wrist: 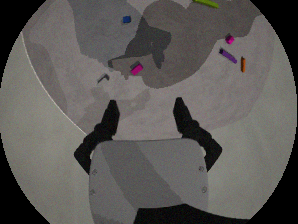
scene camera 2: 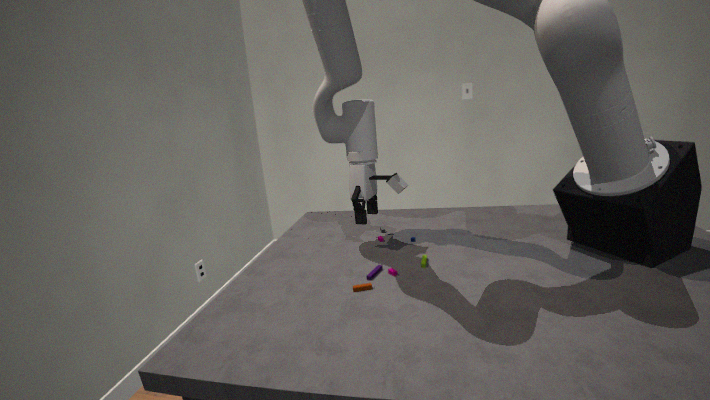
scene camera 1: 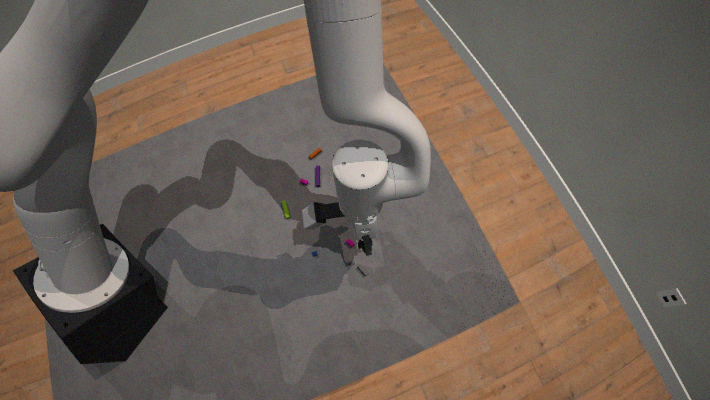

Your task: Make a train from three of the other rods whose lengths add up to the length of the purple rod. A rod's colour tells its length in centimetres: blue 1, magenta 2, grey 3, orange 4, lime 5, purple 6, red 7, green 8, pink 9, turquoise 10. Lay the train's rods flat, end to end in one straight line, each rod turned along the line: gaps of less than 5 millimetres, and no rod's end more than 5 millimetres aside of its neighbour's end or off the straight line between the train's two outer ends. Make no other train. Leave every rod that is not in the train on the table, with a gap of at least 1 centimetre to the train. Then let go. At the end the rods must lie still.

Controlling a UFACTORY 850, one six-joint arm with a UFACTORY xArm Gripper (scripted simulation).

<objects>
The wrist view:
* gripper: 146, 105
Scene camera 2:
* gripper: 367, 218
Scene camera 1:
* gripper: 361, 227
</objects>
